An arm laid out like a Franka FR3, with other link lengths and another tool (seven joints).
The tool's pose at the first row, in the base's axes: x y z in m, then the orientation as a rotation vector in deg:
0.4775, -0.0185, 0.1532, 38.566, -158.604, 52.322
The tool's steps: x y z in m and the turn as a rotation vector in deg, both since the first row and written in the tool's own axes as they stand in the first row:
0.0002, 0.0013, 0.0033, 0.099, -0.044, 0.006
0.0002, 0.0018, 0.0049, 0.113, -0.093, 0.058
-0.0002, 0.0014, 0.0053, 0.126, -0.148, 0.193
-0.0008, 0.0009, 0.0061, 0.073, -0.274, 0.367
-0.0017, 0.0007, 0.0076, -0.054, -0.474, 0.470
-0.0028, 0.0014, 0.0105, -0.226, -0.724, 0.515
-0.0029, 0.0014, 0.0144, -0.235, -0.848, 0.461
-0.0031, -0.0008, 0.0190, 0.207, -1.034, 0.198
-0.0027, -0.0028, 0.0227, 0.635, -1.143, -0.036
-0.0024, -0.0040, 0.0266, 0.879, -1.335, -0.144
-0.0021, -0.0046, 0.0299, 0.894, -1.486, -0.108
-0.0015, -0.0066, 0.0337, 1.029, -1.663, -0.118
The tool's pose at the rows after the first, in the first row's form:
0.4767, -0.0196, 0.1499, 38.602, -158.619, 52.462
0.4765, -0.0202, 0.1484, 38.567, -158.688, 52.489
0.4770, -0.0206, 0.1481, 38.425, -158.812, 52.529
0.4778, -0.0212, 0.1476, 38.267, -159.038, 52.476
0.4787, -0.0219, 0.1463, 38.238, -159.308, 52.294
0.4793, -0.0227, 0.1433, 38.311, -159.599, 52.031
0.4794, -0.0250, 0.1401, 38.461, -159.678, 51.996
0.4806, -0.0292, 0.1375, 39.001, -159.566, 52.571
0.4811, -0.0330, 0.1357, 39.450, -159.404, 53.137
0.4814, -0.0363, 0.1333, 39.756, -159.438, 53.453
0.4814, -0.0388, 0.1310, 39.809, -159.587, 53.469
0.4818, -0.0427, 0.1292, 39.958, -159.696, 53.649

